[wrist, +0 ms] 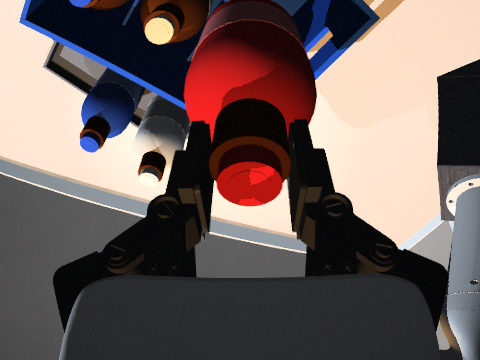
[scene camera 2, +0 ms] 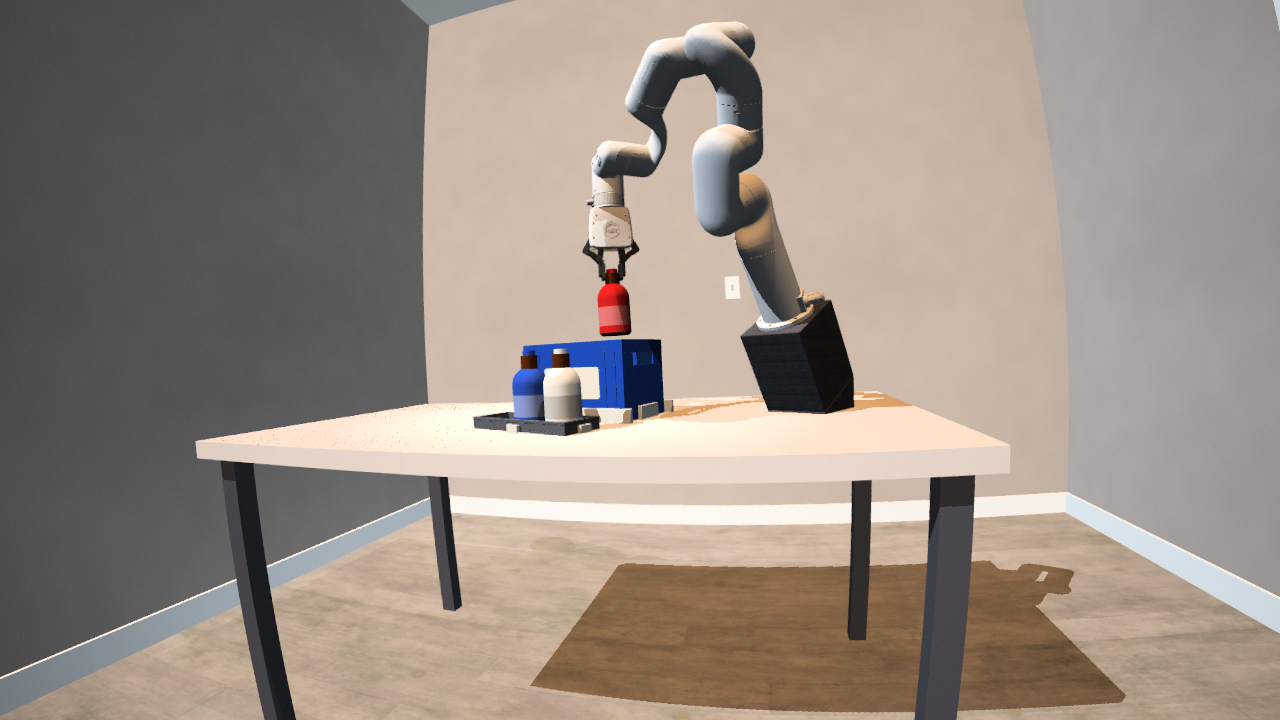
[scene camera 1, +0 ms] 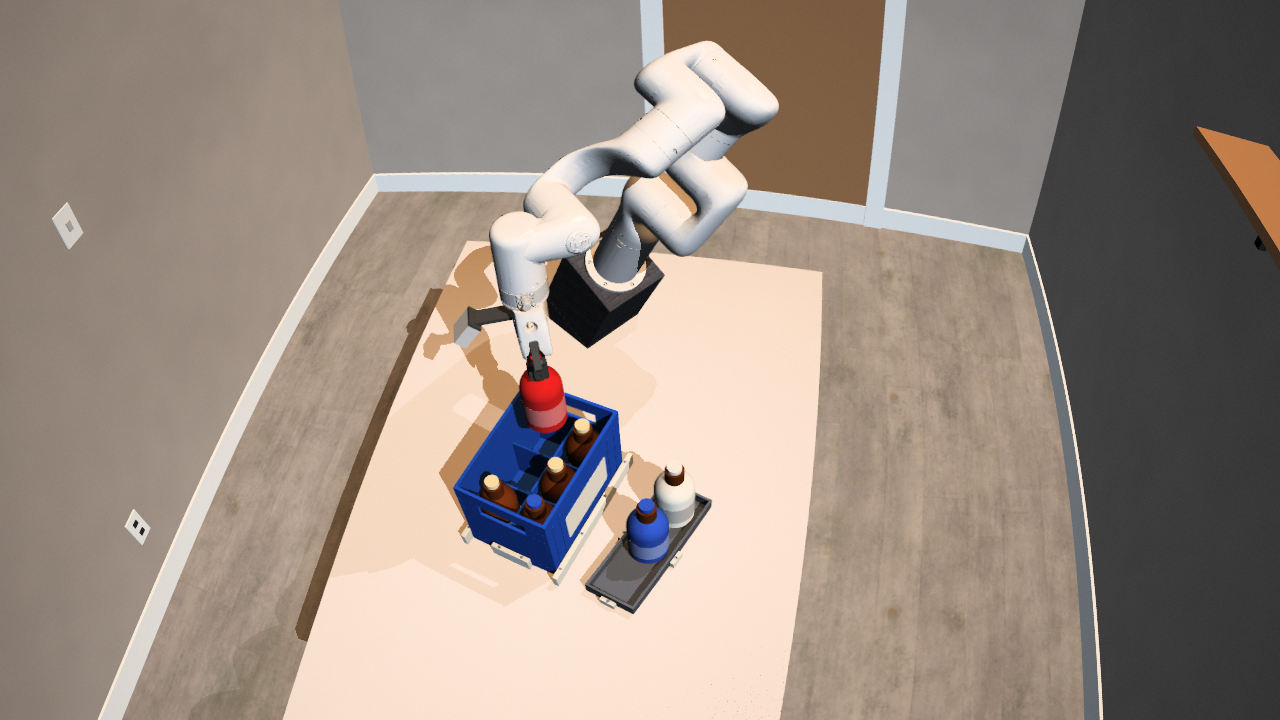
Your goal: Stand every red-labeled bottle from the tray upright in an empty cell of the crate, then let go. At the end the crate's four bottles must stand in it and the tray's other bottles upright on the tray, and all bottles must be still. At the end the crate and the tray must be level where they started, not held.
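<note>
My gripper is there for me to see, and so are a red-labeled bottle, a white-labeled bottle and a blue-labeled bottle. In the wrist view my gripper shows too. Scene camera 2 gives me another look at the gripper.
</note>
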